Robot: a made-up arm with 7 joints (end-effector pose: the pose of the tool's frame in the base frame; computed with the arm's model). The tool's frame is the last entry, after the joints. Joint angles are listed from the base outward.
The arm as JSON. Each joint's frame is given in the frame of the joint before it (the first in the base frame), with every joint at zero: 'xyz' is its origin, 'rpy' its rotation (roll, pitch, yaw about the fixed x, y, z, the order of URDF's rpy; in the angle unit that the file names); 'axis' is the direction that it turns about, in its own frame. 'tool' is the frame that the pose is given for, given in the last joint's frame.
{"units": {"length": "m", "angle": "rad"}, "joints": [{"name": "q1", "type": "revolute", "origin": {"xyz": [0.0, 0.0, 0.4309], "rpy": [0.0, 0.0, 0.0]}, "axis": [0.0, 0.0, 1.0]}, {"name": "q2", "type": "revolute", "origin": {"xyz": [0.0, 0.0, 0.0], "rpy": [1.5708, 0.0, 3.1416]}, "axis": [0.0, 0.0, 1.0]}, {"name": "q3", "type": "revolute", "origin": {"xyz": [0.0, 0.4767, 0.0], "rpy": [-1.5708, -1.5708, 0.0]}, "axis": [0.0, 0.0, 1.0]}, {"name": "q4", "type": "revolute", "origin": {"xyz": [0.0, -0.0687, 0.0], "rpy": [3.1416, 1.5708, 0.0]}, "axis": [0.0, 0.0, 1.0]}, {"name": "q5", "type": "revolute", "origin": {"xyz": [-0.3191, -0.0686, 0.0], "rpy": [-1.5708, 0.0, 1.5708]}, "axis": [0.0, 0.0, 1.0]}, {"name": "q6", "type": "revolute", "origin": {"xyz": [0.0, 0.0, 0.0], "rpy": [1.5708, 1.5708, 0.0]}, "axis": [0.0, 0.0, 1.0]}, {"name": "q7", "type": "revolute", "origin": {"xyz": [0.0, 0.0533, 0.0], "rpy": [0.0, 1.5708, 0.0]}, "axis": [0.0, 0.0, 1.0]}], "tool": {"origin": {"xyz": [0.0, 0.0, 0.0], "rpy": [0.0, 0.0, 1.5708]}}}
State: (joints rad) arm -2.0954 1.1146 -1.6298 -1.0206 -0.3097 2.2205 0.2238
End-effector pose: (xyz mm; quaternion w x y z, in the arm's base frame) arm -616.6 -416.7 769.9 0.3864 0.0393 -0.6620 -0.6410
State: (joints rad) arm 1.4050 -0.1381 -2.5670 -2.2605 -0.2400 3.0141 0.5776
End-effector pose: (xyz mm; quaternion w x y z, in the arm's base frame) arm 161.4 -404.8 744.5 0.1070 0.6810 -0.6609 0.2966
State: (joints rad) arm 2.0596 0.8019 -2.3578 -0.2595 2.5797 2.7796 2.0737
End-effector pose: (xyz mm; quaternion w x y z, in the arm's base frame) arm -172.9 480.3 1073.8 0.7304 -0.4564 0.1059 0.4969
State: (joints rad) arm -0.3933 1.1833 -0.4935 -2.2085 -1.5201 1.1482 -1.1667
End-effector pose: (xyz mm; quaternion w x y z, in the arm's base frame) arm 306.7 -355.4 228.7 0.1788 -0.1145 -0.3201 0.9233
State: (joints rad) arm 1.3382 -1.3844 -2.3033 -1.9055 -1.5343 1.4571 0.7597
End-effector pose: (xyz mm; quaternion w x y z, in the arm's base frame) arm 208.5 -529.8 213.3 0.1249 0.8461 -0.3277 -0.4014
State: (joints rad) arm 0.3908 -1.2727 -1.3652 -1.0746 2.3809 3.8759 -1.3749
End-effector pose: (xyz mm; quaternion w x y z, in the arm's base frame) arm -448.7 -507.3 653.7 0.3396 0.1759 0.7809 -0.4939
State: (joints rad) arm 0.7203 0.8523 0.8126 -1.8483 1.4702 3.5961 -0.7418
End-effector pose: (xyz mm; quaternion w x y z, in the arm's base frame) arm 250.8 537.0 518.6 0.2773 -0.9471 -0.1272 -0.0996
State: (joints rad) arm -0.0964 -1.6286 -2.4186 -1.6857 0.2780 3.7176 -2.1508
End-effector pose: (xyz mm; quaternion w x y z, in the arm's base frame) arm -557.0 -182.6 114.1 0.3226 0.6809 -0.6574 0.0006
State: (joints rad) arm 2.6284 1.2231 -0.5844 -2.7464 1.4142 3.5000 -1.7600
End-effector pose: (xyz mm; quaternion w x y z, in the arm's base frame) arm -153.3 295.0 334.6 0.5062 0.1915 0.8236 0.1696
